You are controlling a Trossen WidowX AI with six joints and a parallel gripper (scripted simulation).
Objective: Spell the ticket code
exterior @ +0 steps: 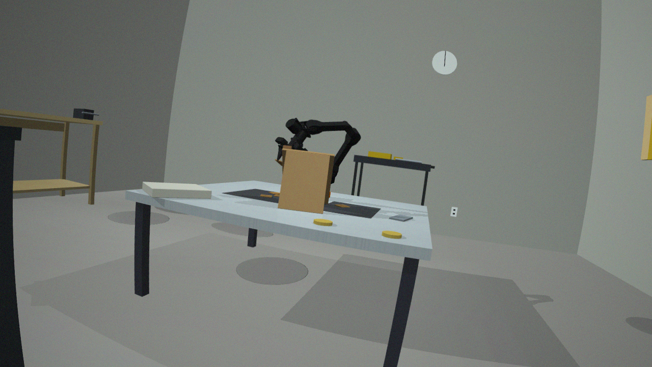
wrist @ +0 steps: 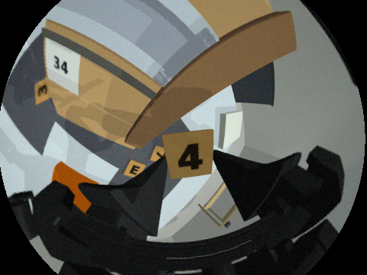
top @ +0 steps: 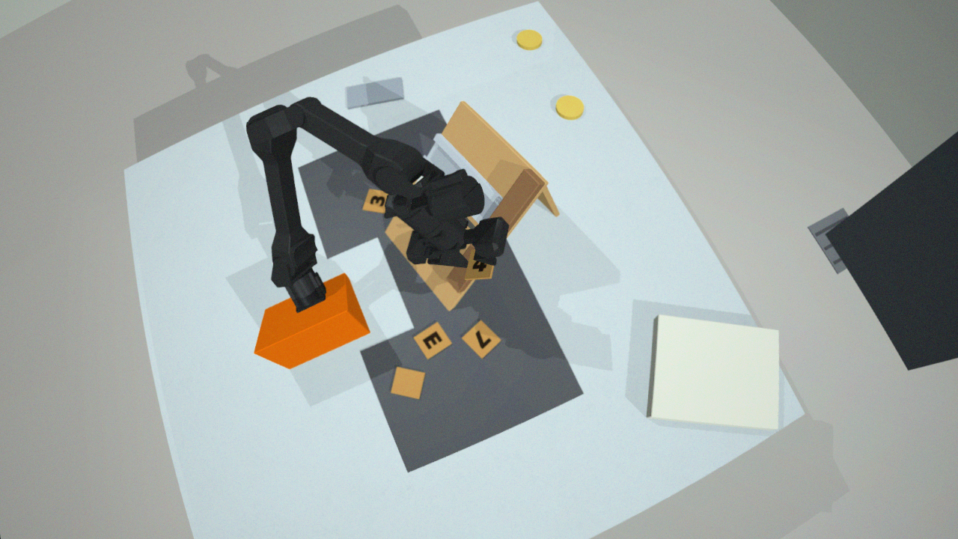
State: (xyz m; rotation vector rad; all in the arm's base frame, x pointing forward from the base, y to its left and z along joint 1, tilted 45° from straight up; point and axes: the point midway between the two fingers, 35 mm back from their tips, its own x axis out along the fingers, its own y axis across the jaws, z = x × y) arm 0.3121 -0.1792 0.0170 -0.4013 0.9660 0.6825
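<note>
The white ticket lies 210 mm to the left of my gripper tip, 70 mm below it and 20 mm behind it. The rest, counted from my gripper tip: tile marked 4: right at my gripper tip; blank tile: 220 mm behind, 180 mm below, 100 mm to the right; tile marked 3: 320 mm to the left, 180 mm below, 120 mm behind.
</note>
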